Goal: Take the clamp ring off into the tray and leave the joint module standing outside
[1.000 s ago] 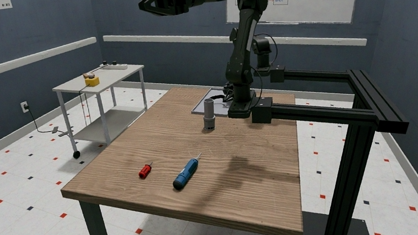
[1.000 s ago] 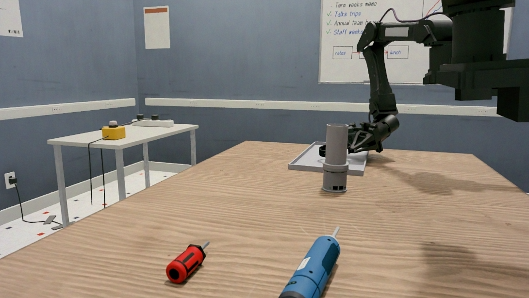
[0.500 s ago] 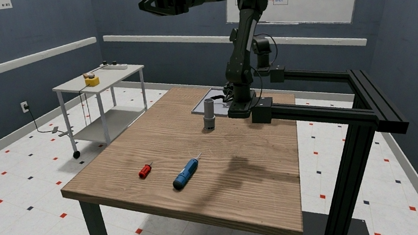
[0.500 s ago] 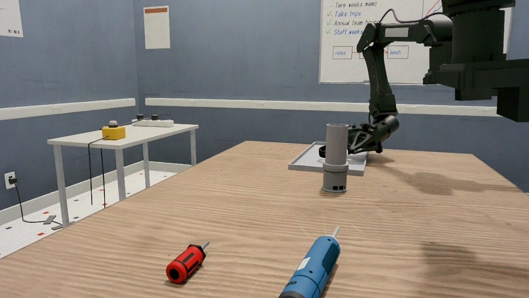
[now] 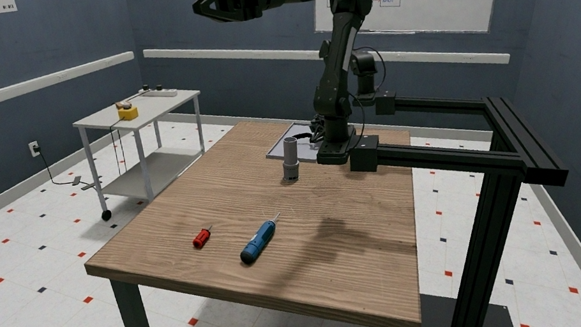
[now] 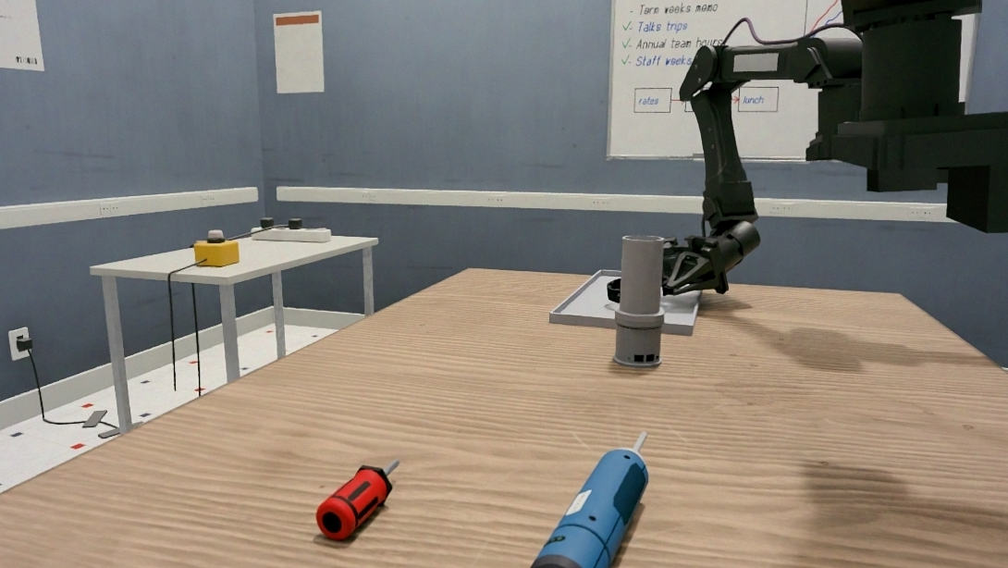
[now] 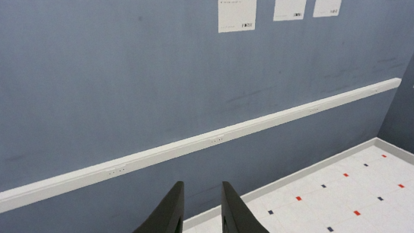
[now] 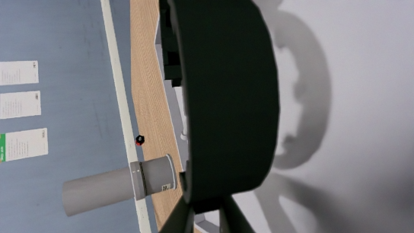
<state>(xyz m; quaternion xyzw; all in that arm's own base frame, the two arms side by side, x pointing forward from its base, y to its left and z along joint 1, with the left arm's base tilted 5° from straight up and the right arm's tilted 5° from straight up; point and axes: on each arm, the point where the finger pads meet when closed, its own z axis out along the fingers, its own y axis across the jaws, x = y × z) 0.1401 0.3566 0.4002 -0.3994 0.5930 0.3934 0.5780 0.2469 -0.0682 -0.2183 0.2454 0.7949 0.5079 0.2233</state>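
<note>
The dark clamp ring is 60 mm ahead of my right hand, 10 mm to the right of it and 10 mm below it. Round my right hand: small screw: 50 mm ahead, 120 mm to the left, 30 mm below; then grey tray: 70 mm ahead, 70 mm to the right, 40 mm below; then grey joint module: 10 mm ahead, 290 mm to the left, 10 mm below.
</note>
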